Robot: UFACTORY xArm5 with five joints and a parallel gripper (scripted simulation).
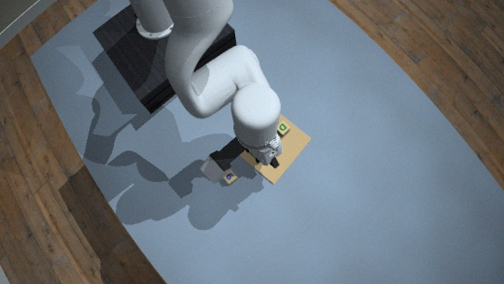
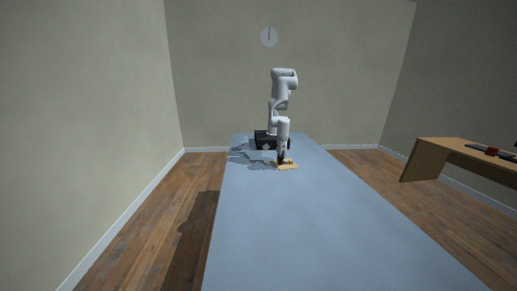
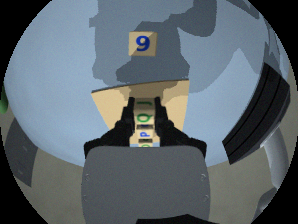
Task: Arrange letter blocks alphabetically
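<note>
Now: hand 4 cm to the right of the tan mat and 3 cm above it. Also, from my hand: block (8 cm to the left, 1 cm below).
</note>
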